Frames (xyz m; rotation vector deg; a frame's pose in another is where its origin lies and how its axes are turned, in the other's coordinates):
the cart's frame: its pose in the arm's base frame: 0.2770 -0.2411 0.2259 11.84 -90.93 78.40
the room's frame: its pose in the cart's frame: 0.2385 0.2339 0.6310 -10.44 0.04 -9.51
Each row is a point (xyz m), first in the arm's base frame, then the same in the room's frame.
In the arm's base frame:
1: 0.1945 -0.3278 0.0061
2: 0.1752 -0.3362 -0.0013
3: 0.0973 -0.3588 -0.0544
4: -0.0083 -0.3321 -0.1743
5: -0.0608 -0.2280 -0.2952
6: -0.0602 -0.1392 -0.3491
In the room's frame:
1: -0.3918 -0.0307 -0.5511
2: -0.3937 -0.0192 -0.5321
3: -0.4169 0.0458 -0.4641
4: -0.4674 0.1918 -0.4152
5: -0.5104 0.3480 -0.4594
6: -0.5230 0.4262 -0.5266

